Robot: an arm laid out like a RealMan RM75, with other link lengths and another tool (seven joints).
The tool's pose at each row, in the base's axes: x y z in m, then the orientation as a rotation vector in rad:
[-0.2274, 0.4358, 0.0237, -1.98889, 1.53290, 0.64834]
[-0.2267, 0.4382, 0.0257, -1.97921, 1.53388, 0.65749]
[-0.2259, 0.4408, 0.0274, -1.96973, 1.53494, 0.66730]
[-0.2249, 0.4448, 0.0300, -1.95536, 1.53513, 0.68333]
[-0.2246, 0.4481, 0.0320, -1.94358, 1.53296, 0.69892]
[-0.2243, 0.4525, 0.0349, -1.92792, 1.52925, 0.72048]
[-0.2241, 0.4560, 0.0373, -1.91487, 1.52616, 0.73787]
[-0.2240, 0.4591, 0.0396, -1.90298, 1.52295, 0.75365]
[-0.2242, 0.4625, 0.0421, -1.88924, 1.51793, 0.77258]
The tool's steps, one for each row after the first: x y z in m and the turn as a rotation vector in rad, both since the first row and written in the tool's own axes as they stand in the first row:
[-0.0029, -0.0014, 0.0001, 0.00103, -0.00869, 0.00557]
[-0.0056, -0.0030, 0.0006, 0.00148, -0.01750, 0.01133]
[-0.0100, -0.0051, 0.0013, 0.00166, -0.03201, 0.01946]
[-0.0136, -0.0063, 0.0020, 0.00070, -0.04603, 0.02525]
[-0.0186, -0.0079, 0.0028, -0.00107, -0.06537, 0.03269]
[-0.0226, -0.0091, 0.0034, -0.00235, -0.08120, 0.03880]
[-0.0263, -0.0101, 0.0038, -0.00351, -0.09576, 0.04415]
[-0.0304, -0.0109, 0.0043, -0.00517, -0.11348, 0.04969]

